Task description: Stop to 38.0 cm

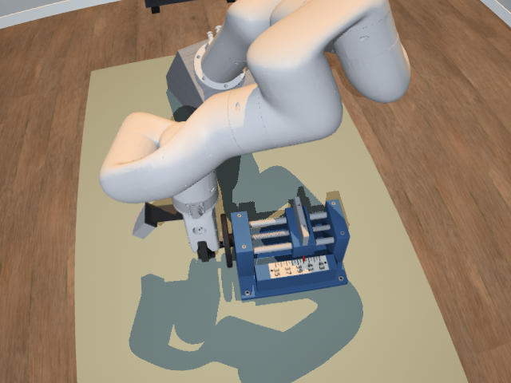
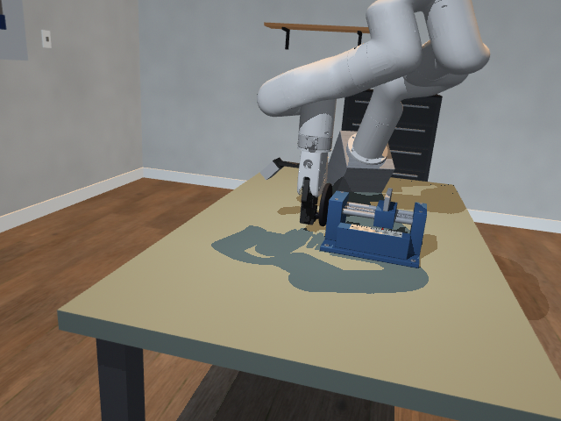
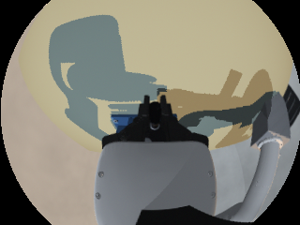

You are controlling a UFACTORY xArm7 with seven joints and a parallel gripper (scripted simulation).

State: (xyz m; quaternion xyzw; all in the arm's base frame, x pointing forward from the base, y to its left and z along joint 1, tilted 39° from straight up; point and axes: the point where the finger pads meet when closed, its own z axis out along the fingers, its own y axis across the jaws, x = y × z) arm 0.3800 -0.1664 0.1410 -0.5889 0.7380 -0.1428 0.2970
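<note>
The handwheel is 10 mm ahead of my hand, 20 mm to the left of it and 10 mm above it. Also, from my hand: stop plate: 50 mm ahead, 170 mm to the left, 50 mm above.
</note>
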